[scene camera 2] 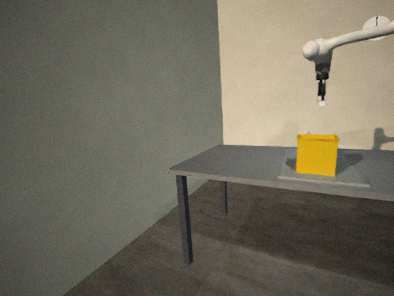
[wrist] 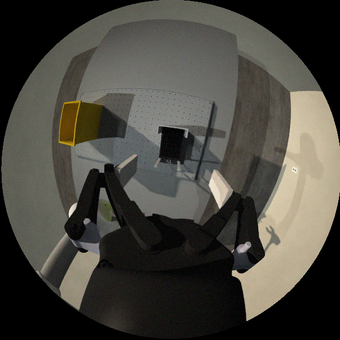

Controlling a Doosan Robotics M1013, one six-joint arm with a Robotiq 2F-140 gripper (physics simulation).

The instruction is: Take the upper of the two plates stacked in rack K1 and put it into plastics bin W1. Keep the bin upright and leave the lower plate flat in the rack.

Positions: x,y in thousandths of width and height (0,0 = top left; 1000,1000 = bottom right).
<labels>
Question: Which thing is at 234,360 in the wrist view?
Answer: A yellow plastics bin W1.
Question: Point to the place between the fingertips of my gripper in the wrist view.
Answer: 513,501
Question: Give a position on a yellow plastics bin W1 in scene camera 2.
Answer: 803,522
</labels>
